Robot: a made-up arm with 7 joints.
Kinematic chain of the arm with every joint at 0, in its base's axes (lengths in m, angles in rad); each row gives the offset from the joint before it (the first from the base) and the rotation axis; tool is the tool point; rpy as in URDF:
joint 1: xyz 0 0 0.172 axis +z
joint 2: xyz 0 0 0 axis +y
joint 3: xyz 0 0 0.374 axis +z
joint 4: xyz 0.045 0 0 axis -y
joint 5: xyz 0.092 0 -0.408 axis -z
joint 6: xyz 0 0 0 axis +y
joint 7: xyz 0.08 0 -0.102 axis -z
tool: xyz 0 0 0 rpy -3.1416 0 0
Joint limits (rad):
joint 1: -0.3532..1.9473
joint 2: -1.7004..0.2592
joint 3: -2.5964..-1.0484
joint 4: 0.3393..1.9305
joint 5: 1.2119..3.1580
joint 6: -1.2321..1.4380
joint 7: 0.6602..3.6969
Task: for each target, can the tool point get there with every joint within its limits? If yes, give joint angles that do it. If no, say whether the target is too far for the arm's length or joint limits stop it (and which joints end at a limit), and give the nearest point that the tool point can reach.
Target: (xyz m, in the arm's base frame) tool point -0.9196 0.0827 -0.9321
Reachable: no: too far | nearest point -0.6351 0.0114 -0.3621 | short by 0.641 m
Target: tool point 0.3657 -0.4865 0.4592
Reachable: yes | joints 0.8978 -0.4225 -1.6361 1.2671 2.5106 0.8920 2.0132
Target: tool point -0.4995 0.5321 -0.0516
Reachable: no: joint limits stop it (at a limit: joint 1, joint 3, joint 4, joint 6) | nearest point -0.6552 0.1594 -0.0575 | short by 0.404 m
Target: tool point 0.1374 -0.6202 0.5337
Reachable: yes | joints 0.7549 -1.1806 -1.1675 1.5218 1.6510 0.5079 2.5609
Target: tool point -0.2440 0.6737 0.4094
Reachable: no: joint limits stop it (at a limit: joint 1, joint 2, joint 3, joint 6) | nearest point 0.2333 0.5798 0.5093 | short by 0.497 m
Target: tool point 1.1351 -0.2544 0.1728
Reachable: no: too far | nearest point 0.7255 -0.2873 0.1727 | short by 0.411 m
